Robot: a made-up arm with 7 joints. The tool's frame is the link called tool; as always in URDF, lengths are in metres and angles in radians. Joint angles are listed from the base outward. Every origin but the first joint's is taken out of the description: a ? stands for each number. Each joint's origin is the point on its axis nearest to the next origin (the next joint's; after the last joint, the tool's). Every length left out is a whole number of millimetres.
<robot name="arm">
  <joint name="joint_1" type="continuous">
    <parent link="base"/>
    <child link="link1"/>
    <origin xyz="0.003 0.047 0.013" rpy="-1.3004 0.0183 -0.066"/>
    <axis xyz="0 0 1"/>
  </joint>
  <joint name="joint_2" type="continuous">
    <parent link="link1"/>
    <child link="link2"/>
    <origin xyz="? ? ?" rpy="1.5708 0 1.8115"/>
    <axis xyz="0 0 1"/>
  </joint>
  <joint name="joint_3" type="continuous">
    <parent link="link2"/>
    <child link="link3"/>
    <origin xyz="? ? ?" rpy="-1.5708 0 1.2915"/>
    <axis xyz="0 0 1"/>
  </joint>
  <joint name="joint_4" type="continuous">
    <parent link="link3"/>
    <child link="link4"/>
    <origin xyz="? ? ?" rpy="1.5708 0 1.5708"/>
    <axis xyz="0 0 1"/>
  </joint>
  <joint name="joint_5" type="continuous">
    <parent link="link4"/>
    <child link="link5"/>
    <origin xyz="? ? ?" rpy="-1.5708 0 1.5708"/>
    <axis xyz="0 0 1"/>
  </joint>
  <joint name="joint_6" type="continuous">
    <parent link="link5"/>
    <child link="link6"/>
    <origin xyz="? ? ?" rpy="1.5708 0 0"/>
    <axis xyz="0 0 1"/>
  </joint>
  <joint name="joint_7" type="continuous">
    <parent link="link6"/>
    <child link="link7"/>
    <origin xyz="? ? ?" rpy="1.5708 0 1.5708"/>
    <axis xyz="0 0 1"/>
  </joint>
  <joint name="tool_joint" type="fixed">
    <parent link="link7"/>
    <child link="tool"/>
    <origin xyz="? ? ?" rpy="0 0 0"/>
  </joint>
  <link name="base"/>
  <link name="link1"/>
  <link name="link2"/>
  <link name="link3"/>
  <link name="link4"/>
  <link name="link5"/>
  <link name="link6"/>
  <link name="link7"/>
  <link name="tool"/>
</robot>
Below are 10 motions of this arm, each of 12 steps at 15 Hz.
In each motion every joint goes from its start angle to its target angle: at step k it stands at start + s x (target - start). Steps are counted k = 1, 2, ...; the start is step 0. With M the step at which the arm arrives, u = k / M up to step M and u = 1 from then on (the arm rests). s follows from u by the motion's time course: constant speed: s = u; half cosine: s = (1 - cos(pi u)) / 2; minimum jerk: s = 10 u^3 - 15 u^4 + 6 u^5.
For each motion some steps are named. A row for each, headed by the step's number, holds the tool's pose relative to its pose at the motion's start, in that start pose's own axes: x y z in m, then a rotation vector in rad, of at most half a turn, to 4 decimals.
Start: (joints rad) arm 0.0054 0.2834 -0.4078 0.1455 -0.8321 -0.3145 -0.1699
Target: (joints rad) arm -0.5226 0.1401 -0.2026 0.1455 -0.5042 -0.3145 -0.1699
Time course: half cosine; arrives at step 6
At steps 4, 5, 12:
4: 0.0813 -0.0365 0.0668 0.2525 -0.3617 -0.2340
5: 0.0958 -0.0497 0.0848 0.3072 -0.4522 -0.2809
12: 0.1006 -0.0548 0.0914 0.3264 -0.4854 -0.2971

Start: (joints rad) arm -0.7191 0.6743 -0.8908 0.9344 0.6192 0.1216 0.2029
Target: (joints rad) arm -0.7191 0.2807 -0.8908 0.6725 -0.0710 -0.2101 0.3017
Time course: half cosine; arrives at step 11
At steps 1, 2, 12:
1: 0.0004 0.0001 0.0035 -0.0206 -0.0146 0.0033
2: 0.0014 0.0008 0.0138 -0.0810 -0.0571 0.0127
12: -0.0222 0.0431 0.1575 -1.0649 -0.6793 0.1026

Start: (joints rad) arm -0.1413 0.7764 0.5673 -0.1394 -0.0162 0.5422 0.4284
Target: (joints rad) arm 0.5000 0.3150 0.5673 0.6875 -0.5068 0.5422 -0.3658
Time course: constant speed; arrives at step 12
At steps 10, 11, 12:
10: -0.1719 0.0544 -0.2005 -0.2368 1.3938 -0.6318
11: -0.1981 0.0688 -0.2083 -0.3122 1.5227 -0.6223
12: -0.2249 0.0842 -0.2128 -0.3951 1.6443 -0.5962

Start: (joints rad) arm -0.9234 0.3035 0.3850 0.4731 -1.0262 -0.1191 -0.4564
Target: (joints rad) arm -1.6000 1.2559 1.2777 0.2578 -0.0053 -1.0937 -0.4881
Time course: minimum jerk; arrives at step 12
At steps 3, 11, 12:
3: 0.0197 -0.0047 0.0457 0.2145 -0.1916 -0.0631
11: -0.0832 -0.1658 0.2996 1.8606 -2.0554 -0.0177
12: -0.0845 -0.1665 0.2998 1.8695 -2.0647 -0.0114

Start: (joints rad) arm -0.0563 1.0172 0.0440 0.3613 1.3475 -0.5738 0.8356
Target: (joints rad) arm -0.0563 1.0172 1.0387 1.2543 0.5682 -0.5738 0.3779
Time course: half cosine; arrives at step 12
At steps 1, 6, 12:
1: -0.0017 0.0002 -0.0028 -0.0011 0.0292 -0.0067
6: -0.0672 0.0128 -0.0579 -0.1324 0.8723 -0.0546
12: -0.1442 0.0206 -0.0557 -0.4640 1.6770 0.2109

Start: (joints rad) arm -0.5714 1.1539 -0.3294 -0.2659 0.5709 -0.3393 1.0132
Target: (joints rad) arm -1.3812 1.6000 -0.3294 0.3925 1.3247 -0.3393 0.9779
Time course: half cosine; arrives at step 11
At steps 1, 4, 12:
1: 0.0019 0.0008 -0.0034 0.0245 -0.0197 -0.0068
4: 0.0315 0.0203 -0.0469 0.3736 -0.2540 -0.0915
12: 0.1077 0.1531 -0.1105 1.3821 -0.4799 -0.3006

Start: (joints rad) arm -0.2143 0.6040 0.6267 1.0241 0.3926 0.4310 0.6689
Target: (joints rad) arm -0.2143 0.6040 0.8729 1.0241 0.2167 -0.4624 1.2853
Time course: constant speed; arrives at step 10
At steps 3, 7, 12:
3: 0.0022 0.0045 0.0123 -0.2636 -0.1001 0.1841
7: 0.0039 0.0179 0.0258 -0.6431 -0.1579 0.4690
12: 0.0041 0.0324 0.0321 -0.9399 -0.1463 0.7029

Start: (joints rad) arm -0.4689 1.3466 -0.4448 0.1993 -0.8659 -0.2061 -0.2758
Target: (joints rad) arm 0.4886 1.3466 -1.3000 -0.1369 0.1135 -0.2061 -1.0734
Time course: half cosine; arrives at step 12
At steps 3, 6, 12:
3: -0.0139 -0.0344 -0.0356 0.0485 0.2139 -0.3122
6: -0.0894 -0.1212 -0.0920 -0.0053 0.6070 -1.1400
12: -0.2433 -0.2157 -0.0581 -0.4226 0.6802 -2.3455

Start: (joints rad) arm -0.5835 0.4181 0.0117 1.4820 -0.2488 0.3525 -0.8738
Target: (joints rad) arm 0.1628 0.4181 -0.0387 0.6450 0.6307 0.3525 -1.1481
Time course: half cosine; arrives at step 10
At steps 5, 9, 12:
5: -0.0126 0.0197 -0.0561 0.3265 0.3668 0.0197
9: -0.0348 0.0153 -0.1067 0.5933 0.7338 0.0333
12: -0.0362 0.0145 -0.1091 0.6059 0.7526 0.0343

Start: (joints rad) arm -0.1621 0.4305 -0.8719 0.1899 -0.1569 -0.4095 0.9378
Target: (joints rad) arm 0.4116 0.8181 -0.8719 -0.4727 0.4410 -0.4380 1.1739
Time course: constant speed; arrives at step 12
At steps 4, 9, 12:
4: -0.0407 0.0179 0.0093 0.0555 -0.0979 -0.0205
9: -0.0885 0.0368 0.0339 0.0877 -0.2218 -0.0566
12: -0.1134 0.0462 0.0550 0.0837 -0.2945 -0.0784

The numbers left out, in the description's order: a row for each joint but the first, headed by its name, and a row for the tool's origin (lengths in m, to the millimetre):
joint_2: -0.004 0.018 0
joint_3: 0.163 -0.039 0
joint_4: 0.001 -0.012 0
joint_5: -0.106 -0.008 0
joint_6: 0 0 0
joint_7: 0 0.056 0
tool: 0 0 0

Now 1 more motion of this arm.
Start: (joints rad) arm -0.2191 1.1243 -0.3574 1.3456 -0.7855 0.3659 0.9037
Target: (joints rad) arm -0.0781 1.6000 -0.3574 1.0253 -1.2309 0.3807 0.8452
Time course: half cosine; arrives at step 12
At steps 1, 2, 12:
1: 0.0012 0.0015 0.0010 -0.0073 0.0010 0.0010
2: 0.0044 0.0061 0.0041 -0.0286 0.0034 0.0036
12: 0.0340 0.0986 0.0646 -0.3708 -0.0563 -0.0166

